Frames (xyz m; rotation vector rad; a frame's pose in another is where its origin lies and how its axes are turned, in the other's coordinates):
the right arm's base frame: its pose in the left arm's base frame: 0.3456 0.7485 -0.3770 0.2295 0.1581 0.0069
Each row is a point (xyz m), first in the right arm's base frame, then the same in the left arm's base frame.
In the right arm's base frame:
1: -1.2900 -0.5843 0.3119
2: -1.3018 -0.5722 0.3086
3: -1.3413 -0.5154 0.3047
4: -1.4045 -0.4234 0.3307
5: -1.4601 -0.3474 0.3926
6: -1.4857 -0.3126 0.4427
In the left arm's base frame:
1: -0.8860 0.0770 -0.0095
2: -0.8980 0.0892 -0.0081
3: -0.9370 0.1444 0.0072
4: -0.9943 0.2266 0.0629
5: -1.0387 0.2852 0.1483
6: -1.0557 0.3071 0.2083

